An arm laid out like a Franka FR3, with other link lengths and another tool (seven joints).
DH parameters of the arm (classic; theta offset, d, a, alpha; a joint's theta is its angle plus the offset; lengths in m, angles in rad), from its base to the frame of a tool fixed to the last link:
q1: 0 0.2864 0 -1.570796
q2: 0 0 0 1.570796
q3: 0 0.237 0.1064 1.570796
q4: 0 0 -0.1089 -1.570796
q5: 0 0.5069 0 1.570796
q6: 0 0 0.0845 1.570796
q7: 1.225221 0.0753 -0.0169 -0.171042
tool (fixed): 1.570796 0.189 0 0
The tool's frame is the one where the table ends.
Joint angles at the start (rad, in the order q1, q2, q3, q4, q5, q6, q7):
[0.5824, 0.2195, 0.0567, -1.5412, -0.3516, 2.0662, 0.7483]
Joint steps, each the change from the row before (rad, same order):
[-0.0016, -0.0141, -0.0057, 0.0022, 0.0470, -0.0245, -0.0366]
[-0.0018, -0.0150, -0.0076, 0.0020, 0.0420, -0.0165, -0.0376]
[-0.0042, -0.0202, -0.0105, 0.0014, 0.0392, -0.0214, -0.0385]
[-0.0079, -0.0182, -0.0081, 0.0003, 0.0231, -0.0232, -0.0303]
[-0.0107, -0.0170, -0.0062, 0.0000, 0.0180, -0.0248, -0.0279]
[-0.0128, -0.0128, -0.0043, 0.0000, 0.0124, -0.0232, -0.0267]
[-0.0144, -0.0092, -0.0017, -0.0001, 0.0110, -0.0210, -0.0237]
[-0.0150, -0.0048, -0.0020, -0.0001, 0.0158, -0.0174, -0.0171]
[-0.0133, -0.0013, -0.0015, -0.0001, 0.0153, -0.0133, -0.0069]
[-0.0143, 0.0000, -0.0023, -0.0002, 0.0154, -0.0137, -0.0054]
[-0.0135, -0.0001, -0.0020, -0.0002, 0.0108, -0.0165, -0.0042]
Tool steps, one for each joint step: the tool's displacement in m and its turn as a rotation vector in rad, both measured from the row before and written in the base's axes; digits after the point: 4 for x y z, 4 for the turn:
[-0.0061, -0.0028, 0.0080, 0.0153, 0.0326, 0.0102]
[-0.0037, -0.0033, 0.0100, 0.0173, 0.0225, 0.0141]
[-0.0023, -0.0079, 0.0133, 0.0153, 0.0199, 0.0107]
[-0.0006, -0.0115, 0.0111, 0.0040, 0.0147, 0.0049]
[-0.0003, -0.0130, 0.0098, 0.0001, 0.0147, 0.0029]
[0.0005, -0.0137, 0.0068, -0.0045, 0.0142, 0.0031]
[0.0005, -0.0127, 0.0043, -0.0045, 0.0151, 0.0022]
[0.0009, -0.0114, 0.0013, 0.0018, 0.0184, -0.0044]
[0.0009, -0.0089, -0.0008, 0.0052, 0.0177, -0.0110]
[0.0014, -0.0099, -0.0018, 0.0051, 0.0193, -0.0141]
[0.0007, -0.0103, -0.0019, 0.0005, 0.0194, -0.0139]

